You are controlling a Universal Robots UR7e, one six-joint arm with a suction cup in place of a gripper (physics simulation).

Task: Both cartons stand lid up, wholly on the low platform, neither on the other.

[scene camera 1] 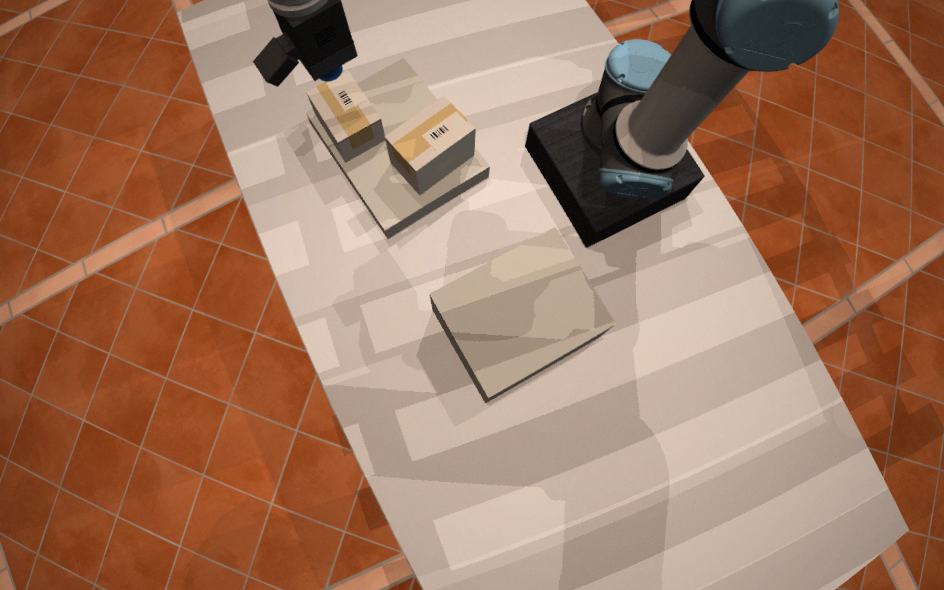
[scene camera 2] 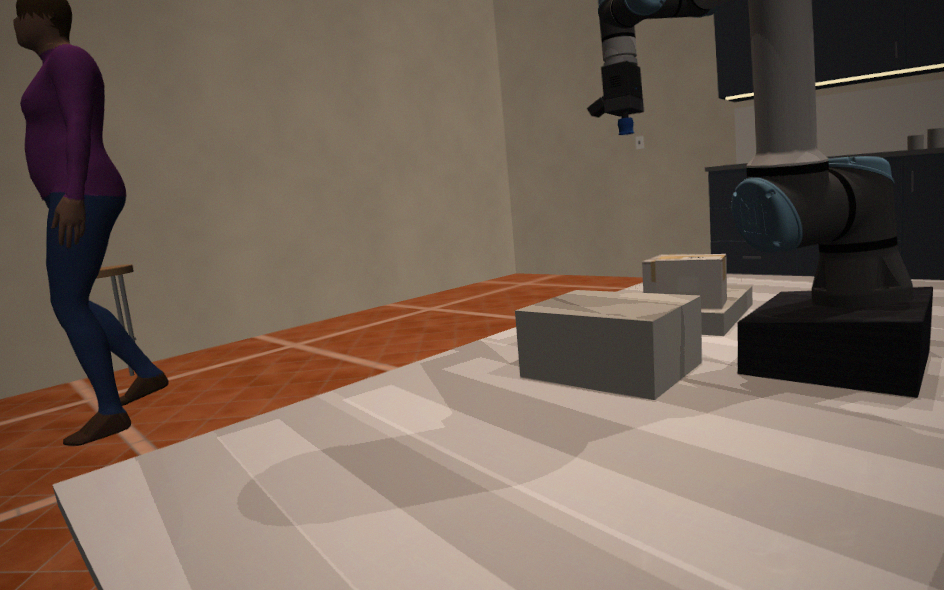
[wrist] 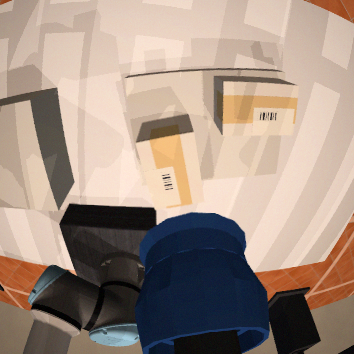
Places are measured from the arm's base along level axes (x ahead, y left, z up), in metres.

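Where they show: hand at its tool point: (scene camera 2: 626, 133) (wrist: 193, 254); arm's base at its link origin: (scene camera 2: 861, 298) (wrist: 125, 269).
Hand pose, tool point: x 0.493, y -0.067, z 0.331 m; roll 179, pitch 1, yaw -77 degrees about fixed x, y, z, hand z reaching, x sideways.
Note:
Things, the pixels of their top centre, and the offset from my tool point. Level surfaces: height alone.
- low platform at its top centre: (scene camera 1: 394, 137) (wrist: 211, 129) (scene camera 2: 686, 296) dx -0.083, dy -0.092, dz -0.385 m
- taller grey-beige block at its top centre: (scene camera 1: 523, 309) (scene camera 2: 608, 303) (wrist: 7, 162) dx -0.171, dy +0.336, dz -0.313 m
- table at its surface level: dz -0.433 m
One carton (scene camera 1: 358, 123) (wrist: 257, 106) stands near the low platform's far-left corner in scene camera 1. The other carton (scene camera 1: 435, 142) (scene camera 2: 685, 280) (wrist: 170, 170) stands apart from it, close to the edge facing the robot base. Both have tape and a barcode label on top and look upright. The low platform (scene camera 1: 389, 208) (scene camera 2: 739, 309) (wrist: 165, 80) is under both; their bottom edges are partly hidden, so any small overhang cannot be told. My gripper, a blue suction cup (scene camera 1: 332, 73) (scene camera 2: 625, 128) (wrist: 192, 227), is open and holds nothing, high above the cartons' level.
A taller grey-beige block (scene camera 1: 522, 316) (scene camera 2: 591, 344) (wrist: 50, 145) stands on the table (scene camera 1: 556, 445) (scene camera 2: 389, 487), apart from the platform. The black robot base (scene camera 1: 612, 187) (scene camera 2: 828, 347) (wrist: 110, 220) is beside both. A person (scene camera 2: 76, 139) is beyond the table at the left in scene camera 2.

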